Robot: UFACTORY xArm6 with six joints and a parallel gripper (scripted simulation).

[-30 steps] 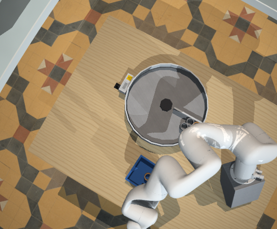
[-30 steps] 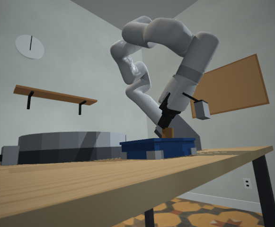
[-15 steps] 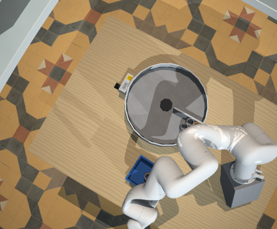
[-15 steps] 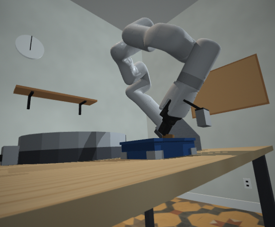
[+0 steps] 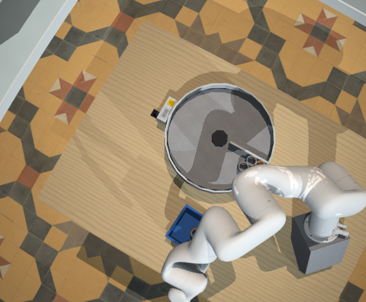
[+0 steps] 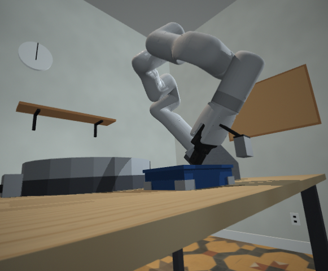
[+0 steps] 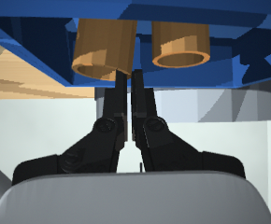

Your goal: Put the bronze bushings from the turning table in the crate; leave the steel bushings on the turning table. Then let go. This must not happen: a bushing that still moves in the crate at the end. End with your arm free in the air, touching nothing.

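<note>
The blue crate lies 30 mm ahead of my hand, 10 mm to the right of it and 50 mm below it. From my hand the other things lie so: turning table (70 mm ahead, 390 mm to the right, 20 mm below).
</note>
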